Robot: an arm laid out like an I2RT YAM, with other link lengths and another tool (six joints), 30 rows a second.
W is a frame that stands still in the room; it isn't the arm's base.
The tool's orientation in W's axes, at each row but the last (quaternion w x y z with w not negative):
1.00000 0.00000 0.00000 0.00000
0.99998 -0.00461 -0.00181 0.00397
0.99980 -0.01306 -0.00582 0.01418
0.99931 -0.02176 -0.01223 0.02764
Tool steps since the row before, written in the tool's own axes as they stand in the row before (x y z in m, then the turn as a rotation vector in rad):
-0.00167 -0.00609 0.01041 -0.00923 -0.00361 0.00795
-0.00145 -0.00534 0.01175 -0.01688 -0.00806 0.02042
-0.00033 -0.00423 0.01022 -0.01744 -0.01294 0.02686
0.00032 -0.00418 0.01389 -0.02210 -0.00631 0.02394
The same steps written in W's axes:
-0.00167 -0.00609 0.01041 -0.00923 -0.00361 0.00795
-0.00145 -0.00524 0.01179 -0.01689 -0.00801 0.02043
-0.00033 -0.00397 0.01032 -0.01739 -0.01273 0.02699
0.00019 -0.00356 0.01406 -0.02233 -0.00650 0.02368

